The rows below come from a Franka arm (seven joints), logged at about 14 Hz.
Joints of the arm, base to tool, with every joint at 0 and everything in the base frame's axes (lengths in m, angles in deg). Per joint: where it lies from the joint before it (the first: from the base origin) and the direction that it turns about. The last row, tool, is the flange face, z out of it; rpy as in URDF.
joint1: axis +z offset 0 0 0.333
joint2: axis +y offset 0 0 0
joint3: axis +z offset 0 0 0.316
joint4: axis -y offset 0.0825 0 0
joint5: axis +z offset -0.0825 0 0.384
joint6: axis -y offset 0 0 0
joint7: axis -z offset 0.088 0 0
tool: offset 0 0 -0.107 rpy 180 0 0
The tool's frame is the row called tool.
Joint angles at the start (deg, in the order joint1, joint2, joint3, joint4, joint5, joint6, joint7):
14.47, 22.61, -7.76, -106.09, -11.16, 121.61, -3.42
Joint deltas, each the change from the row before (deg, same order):
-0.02, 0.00, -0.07, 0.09, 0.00, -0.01, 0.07
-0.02, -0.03, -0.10, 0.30, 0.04, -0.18, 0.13
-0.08, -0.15, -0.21, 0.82, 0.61, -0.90, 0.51
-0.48, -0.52, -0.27, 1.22, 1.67, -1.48, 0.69
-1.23, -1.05, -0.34, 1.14, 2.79, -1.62, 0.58
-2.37, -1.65, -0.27, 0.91, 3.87, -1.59, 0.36
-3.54, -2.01, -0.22, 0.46, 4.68, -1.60, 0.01
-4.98, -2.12, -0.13, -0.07, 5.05, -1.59, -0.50
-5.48, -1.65, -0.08, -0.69, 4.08, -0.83, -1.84
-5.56, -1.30, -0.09, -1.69, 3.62, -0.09, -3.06
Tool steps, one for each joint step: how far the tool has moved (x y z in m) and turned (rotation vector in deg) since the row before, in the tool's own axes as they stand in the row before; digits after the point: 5 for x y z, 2 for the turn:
0.00017, 0.00108, -0.00053, -0.03, 0.06, 0.17
0.00060, 0.00181, -0.00219, -0.03, 0.12, 0.32
0.00084, 0.00426, -0.00613, 0.40, 0.02, 1.26
0.00003, 0.00950, -0.01140, 1.36, 0.15, 2.52
-0.00238, 0.01760, -0.01485, 2.51, 0.38, 3.72
-0.00491, 0.02798, -0.01855, 3.76, 0.74, 4.93
-0.00705, 0.03800, -0.01959, 4.75, 0.77, 5.80
-0.00836, 0.05031, -0.01947, 5.31, 0.72, 6.51
-0.00665, 0.05471, -0.01543, 4.38, 0.90, 5.12
-0.00762, 0.05621, -0.00881, 3.85, 0.83, 3.96

